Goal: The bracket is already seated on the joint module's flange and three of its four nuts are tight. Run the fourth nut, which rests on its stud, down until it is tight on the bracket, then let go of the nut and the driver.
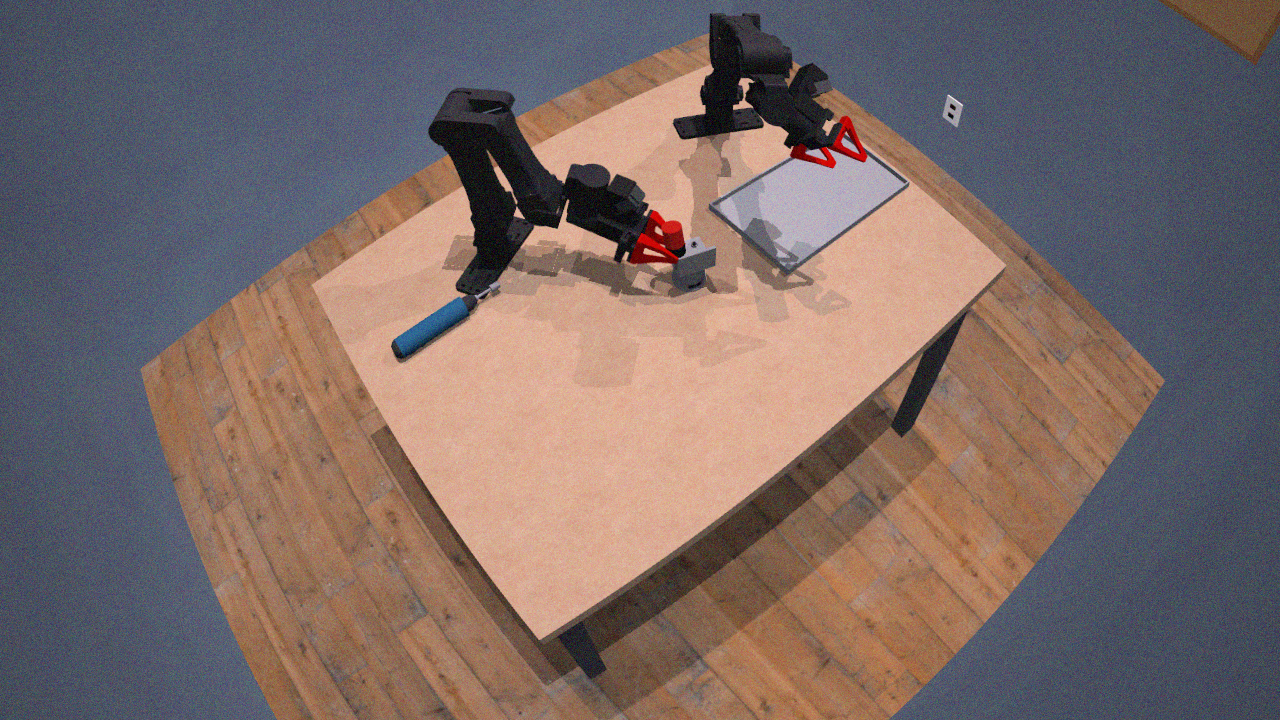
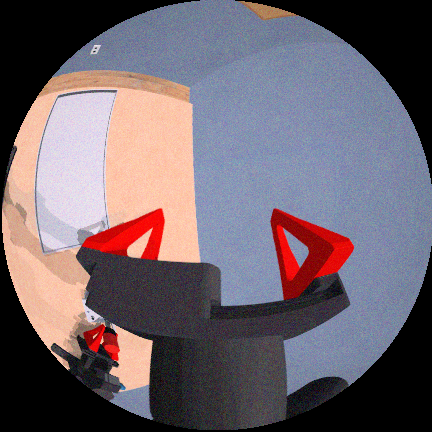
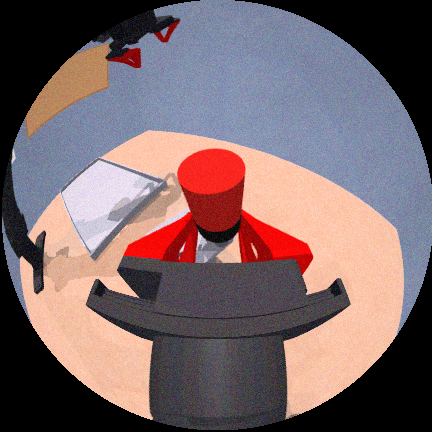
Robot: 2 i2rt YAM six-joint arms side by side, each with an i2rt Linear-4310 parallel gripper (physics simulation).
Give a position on a grey tray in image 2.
70, 205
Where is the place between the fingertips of my left gripper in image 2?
At 217, 214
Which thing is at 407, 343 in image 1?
A blue-handled driver.
